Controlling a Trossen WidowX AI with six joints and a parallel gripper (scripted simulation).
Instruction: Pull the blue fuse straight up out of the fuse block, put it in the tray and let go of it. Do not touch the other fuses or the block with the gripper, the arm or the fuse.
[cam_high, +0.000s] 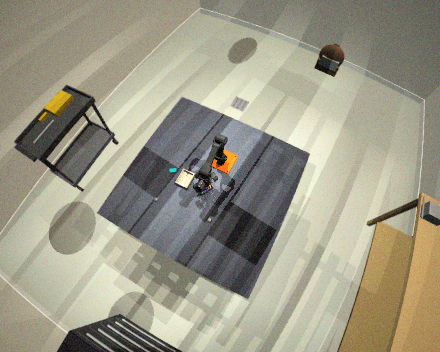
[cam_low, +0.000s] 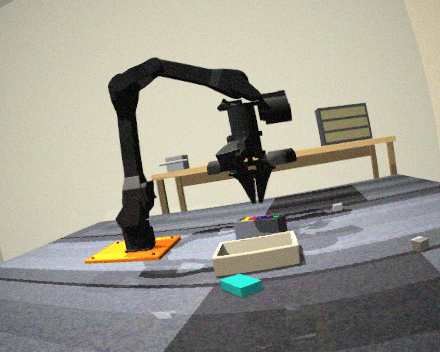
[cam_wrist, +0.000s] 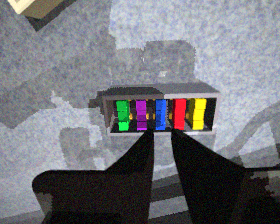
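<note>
Right now my gripper tip is 5 cm above the blue fuse. Also, from my gripper tip: green fuse 5 cm below, 3 cm ahead, 2 cm to the right; then purple fuse 5 cm below, 1 cm to the right, 1 cm ahead; then red fuse 5 cm below, 2 cm behind, 1 cm to the left.
</note>
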